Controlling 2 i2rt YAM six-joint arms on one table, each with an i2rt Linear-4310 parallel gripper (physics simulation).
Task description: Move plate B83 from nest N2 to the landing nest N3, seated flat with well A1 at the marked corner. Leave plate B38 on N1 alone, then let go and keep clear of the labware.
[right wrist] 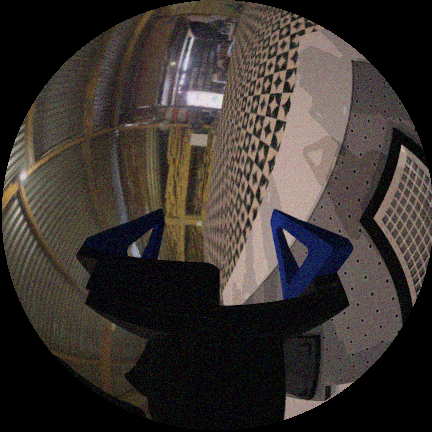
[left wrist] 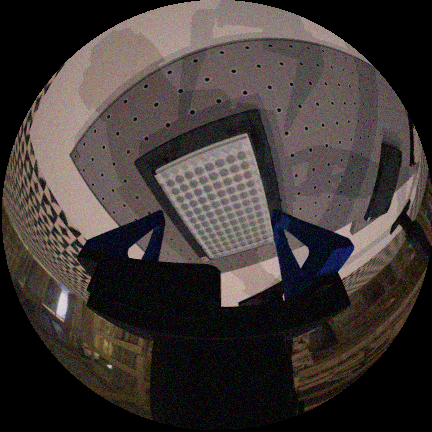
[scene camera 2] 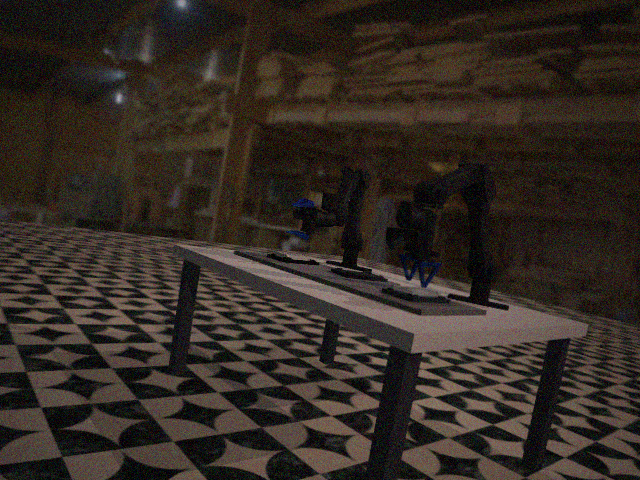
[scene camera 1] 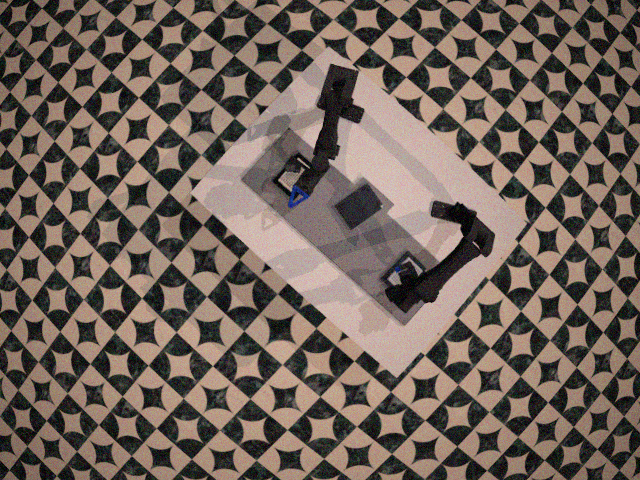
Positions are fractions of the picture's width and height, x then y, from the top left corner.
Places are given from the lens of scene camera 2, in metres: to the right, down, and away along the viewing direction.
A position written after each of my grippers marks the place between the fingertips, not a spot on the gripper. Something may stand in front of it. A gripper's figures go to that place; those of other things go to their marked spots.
my left gripper (scene camera 2: 0.65, 0.59): 0.27, 0.12, 1.39
my right gripper (scene camera 2: 0.45, 0.46): -0.11, -0.07, 1.72
